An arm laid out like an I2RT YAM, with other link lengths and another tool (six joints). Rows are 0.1 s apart.
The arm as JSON. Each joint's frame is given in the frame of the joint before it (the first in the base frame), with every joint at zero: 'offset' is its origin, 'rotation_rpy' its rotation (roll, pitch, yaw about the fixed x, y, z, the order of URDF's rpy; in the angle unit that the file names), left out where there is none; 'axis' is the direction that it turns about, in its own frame. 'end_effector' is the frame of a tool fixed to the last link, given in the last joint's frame.
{
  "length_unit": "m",
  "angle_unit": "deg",
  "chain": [
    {
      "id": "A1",
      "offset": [
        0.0,
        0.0,
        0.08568
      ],
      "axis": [
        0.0,
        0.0,
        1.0
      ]
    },
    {
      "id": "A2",
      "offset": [
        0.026,
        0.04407,
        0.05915
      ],
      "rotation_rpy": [
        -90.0,
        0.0,
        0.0
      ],
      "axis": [
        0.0,
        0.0,
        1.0
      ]
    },
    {
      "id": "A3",
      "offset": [
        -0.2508,
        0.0,
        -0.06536
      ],
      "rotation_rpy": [
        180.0,
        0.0,
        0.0
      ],
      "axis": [
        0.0,
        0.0,
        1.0
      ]
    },
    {
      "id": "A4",
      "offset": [
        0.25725,
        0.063,
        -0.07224
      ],
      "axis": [
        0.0,
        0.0,
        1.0
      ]
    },
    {
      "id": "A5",
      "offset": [
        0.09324,
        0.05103,
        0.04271
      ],
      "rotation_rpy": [
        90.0,
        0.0,
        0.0
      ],
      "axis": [
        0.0,
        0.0,
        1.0
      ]
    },
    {
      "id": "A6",
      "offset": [
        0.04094,
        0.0,
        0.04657
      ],
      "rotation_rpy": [
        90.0,
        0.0,
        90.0
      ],
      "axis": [
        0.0,
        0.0,
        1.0
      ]
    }
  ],
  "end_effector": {
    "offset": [
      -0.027,
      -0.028,
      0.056
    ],
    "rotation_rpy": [
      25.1,
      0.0,
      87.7
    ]
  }
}
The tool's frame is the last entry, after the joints.
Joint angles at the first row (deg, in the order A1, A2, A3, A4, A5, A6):
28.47 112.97 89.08 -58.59 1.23 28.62
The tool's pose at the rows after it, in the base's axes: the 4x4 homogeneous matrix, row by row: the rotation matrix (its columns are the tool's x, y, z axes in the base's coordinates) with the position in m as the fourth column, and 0 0 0 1 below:
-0.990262, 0.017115, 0.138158, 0.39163; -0.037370, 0.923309, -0.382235, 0.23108; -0.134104, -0.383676, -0.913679, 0.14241; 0, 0, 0, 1
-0.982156, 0.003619, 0.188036, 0.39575; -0.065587, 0.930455, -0.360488, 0.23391; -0.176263, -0.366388, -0.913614, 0.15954; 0, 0, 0, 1
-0.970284, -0.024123, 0.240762, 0.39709; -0.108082, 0.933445, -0.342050, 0.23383; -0.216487, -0.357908, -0.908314, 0.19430; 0, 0, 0, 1
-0.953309, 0.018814, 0.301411, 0.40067; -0.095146, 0.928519, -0.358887, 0.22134; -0.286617, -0.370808, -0.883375, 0.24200; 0, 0, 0, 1
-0.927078, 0.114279, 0.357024, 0.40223; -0.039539, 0.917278, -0.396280, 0.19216; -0.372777, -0.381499, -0.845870, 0.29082; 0, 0, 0, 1
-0.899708, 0.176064, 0.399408, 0.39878; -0.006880, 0.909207, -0.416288, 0.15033; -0.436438, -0.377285, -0.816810, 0.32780; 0, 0, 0, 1
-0.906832, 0.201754, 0.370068, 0.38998; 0.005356, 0.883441, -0.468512, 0.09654; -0.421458, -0.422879, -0.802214, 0.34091; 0, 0, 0, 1
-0.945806, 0.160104, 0.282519, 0.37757; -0.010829, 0.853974, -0.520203, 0.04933; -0.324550, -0.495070, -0.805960, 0.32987; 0, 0, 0, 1
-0.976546, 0.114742, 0.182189, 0.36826; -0.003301, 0.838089, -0.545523, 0.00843; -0.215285, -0.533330, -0.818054, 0.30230; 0, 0, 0, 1
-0.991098, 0.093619, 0.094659, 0.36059; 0.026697, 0.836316, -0.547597, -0.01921; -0.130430, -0.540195, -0.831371, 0.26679; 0, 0, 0, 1
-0.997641, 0.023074, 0.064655, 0.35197; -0.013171, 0.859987, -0.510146, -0.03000; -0.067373, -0.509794, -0.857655, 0.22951; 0, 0, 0, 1
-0.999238, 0.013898, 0.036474, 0.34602; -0.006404, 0.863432, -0.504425, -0.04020; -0.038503, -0.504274, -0.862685, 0.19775; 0, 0, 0, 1
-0.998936, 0.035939, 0.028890, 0.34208; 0.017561, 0.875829, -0.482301, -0.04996; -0.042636, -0.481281, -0.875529, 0.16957; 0, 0, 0, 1
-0.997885, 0.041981, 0.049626, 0.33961; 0.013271, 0.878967, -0.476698, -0.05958; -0.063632, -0.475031, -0.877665, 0.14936; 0, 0, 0, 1
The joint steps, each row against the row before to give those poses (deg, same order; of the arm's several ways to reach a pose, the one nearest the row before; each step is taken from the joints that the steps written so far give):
0.00 0.63 0.00 1.05 0.09 -0.26
-0.11 -1.24 1.33 0.07 -0.09 -1.92
-0.33 -2.01 4.18 -3.83 0.01 -3.00
-1.11 -2.87 5.55 -4.96 2.53 -0.81
-2.69 -4.24 3.82 -3.72 3.41 -0.02
-5.09 -5.16 0.66 -1.79 0.57 -3.39
-7.35 -3.43 -0.09 -4.19 -0.02 -5.83
-7.19 -0.68 -0.65 -5.47 0.00 -7.32
-6.77 0.09 -4.11 -1.53 -0.24 -6.10
-4.75 0.00 -6.74 2.19 -0.31 -3.04
-2.95 0.00 -7.56 4.19 -2.36 -5.27
-1.99 0.02 -6.60 5.05 -0.20 -1.62
-2.23 0.00 -6.25 6.21 -1.57 -0.83
-2.03 0.00 -4.68 5.86 -0.81 -2.25

